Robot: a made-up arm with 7 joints.
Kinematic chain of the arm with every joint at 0, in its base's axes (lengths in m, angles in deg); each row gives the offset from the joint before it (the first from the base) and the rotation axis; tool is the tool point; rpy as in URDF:
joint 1: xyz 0 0 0.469 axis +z
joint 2: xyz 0 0 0 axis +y
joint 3: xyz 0 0 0.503 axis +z
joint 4: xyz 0.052 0 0 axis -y
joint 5: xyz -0.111 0 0.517 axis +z
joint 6: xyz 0 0 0 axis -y
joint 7: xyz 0.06 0 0 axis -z
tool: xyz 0 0 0 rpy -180 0 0
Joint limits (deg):
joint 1: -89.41..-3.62
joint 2: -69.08..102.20
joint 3: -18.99..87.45
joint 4: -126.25..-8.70
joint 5: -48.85..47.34
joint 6: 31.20..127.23
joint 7: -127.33..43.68
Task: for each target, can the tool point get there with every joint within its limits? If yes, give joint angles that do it. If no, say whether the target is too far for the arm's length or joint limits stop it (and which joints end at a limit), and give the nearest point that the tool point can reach.
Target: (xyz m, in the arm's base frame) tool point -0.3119 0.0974 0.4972
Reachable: no: joint limits stop it (at a limit: joint 1, joint 2, joint 3, joint 4, joint 6) | nearest point -0.1779 0.5436 0.5571 | short by 0.470 m
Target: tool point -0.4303 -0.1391 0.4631
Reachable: no: joint limits stop it (at a limit: joint 1, joint 3, joint 4, joint 6) | nearest point -0.2049 -0.5538 0.4448 | short by 0.472 m
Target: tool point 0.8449 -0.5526 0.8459
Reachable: yes | joints -50.20 64.19 74.59 -36.76 -8.67 92.46 -59.14
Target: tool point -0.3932 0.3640 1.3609
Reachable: yes | joints -34.22 -55.59 10.38 -52.71 18.74 90.28 -93.98
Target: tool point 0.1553 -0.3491 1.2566
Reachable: yes | joints -51.02 -20.70 -9.49 -91.95 -23.79 102.61 28.52
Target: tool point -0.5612 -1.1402 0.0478
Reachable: no: too far | nearest point -0.1749 -0.9344 0.1227 | short by 0.444 m
